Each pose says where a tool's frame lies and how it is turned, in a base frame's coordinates. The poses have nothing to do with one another.
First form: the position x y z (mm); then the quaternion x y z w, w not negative.
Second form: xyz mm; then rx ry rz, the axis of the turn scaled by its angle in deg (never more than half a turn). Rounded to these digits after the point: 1 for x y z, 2 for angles.
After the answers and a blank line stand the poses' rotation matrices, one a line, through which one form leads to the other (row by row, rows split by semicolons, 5 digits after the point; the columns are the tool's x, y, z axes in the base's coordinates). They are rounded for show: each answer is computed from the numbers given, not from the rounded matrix.
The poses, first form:
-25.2, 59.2, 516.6, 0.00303, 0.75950, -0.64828, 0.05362
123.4, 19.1, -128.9, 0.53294, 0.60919, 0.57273, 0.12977
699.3, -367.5, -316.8, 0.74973, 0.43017, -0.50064, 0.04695
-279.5, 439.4, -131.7, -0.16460, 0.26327, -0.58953, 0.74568
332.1, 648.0, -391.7, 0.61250, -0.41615, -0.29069, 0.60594
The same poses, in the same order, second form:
-25.2, 59.2, 516.6, 0.53, 132.23, -112.87
123.4, 19.1, -128.9, 88.73, 101.43, 95.36
699.3, -367.5, -316.8, 131.06, 75.20, -87.52
-279.5, 439.4, -131.7, -20.64, 33.02, -73.94
332.1, 648.0, -391.7, 81.16, -55.14, -38.52

-0.99423 0.07412 0.07752; -0.06492 0.15944 -0.98507; -0.08538 -0.98442 -0.15371
-0.39827 0.50068 0.76857; 0.79797 -0.22409 0.55948; 0.45235 0.83612 -0.31028
0.12861 0.69204 -0.71031; 0.59802 -0.62549 -0.50113; -0.79109 -0.36033 -0.49430
0.16628 0.79254 0.58671; -0.96588 0.25071 -0.06493; -0.19856 -0.55590 0.80719
0.48464 -0.15750 -0.86042; -0.86206 0.08069 -0.50033; 0.14823 0.98422 -0.09667

